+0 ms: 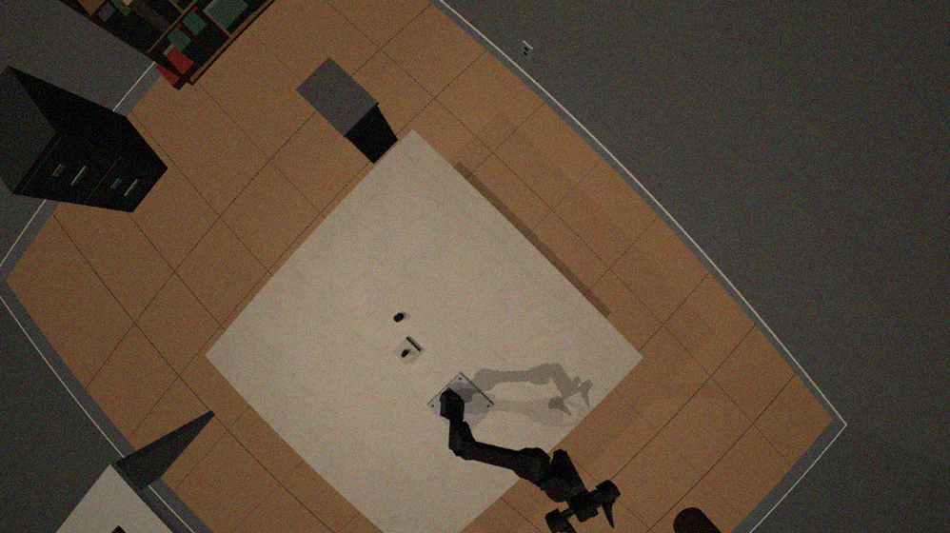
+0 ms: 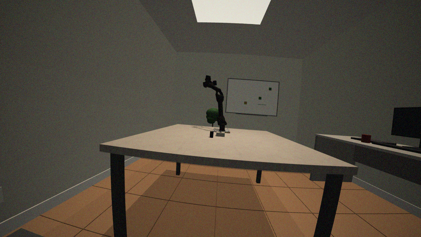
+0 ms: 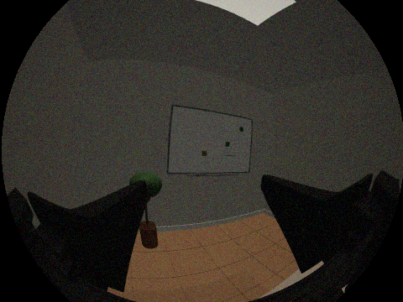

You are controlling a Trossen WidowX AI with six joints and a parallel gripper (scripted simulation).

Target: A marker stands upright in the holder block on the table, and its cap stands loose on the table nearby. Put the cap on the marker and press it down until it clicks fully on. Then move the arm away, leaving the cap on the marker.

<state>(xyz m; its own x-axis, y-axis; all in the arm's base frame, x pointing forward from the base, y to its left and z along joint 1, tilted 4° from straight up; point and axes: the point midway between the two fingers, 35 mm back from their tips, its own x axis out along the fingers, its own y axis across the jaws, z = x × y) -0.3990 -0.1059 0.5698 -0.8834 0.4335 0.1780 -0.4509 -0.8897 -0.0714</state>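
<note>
Now: the cap 750 mm ahead of my gripper tip, 20 mm to the right of it and 580 mm below it. Round my gripper tip: holder block (650 mm ahead, 70 mm to the left, 590 mm below).
</note>
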